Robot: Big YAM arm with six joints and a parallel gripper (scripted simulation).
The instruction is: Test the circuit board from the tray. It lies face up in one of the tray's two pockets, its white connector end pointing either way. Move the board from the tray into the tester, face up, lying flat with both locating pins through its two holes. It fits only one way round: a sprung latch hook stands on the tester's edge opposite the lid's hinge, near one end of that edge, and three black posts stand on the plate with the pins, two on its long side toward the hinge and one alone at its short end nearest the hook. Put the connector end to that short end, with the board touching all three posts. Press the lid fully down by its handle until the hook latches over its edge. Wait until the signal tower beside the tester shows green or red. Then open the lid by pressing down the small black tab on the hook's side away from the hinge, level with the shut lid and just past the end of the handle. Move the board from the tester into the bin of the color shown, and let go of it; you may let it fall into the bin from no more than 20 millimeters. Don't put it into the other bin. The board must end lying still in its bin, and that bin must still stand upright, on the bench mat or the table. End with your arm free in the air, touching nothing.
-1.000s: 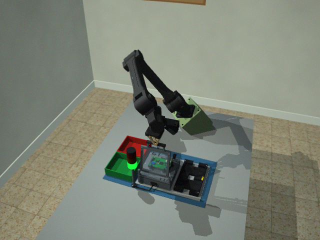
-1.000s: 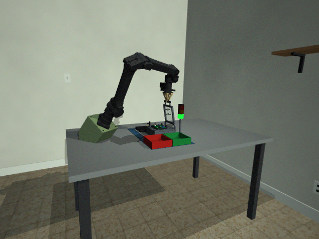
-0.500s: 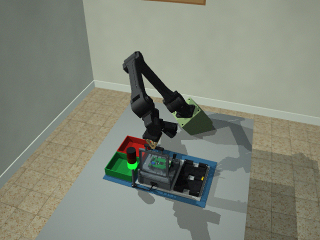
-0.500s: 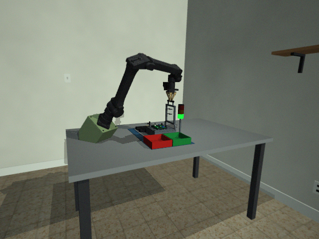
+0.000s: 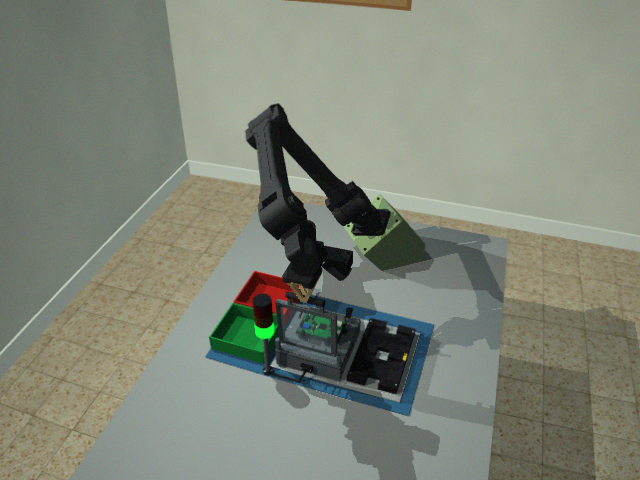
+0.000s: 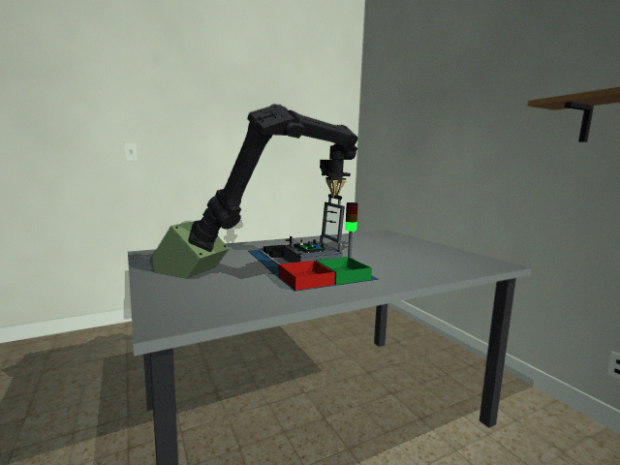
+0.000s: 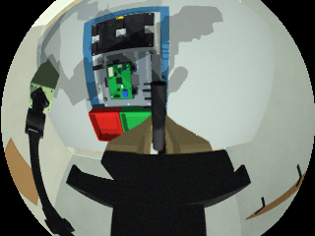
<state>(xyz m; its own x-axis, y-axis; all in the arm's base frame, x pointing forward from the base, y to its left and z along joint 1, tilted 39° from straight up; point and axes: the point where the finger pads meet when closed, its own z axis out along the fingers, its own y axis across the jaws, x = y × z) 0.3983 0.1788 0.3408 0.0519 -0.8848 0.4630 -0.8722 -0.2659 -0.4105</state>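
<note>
The green circuit board is 200 mm below my hand and 110 mm behind it. The rest, counted from my hand: tester plate 210 mm below, 110 mm behind; latch hook 190 mm below, 180 mm behind, 50 mm to the left; clear lid 90 mm below, 10 mm behind.
</note>
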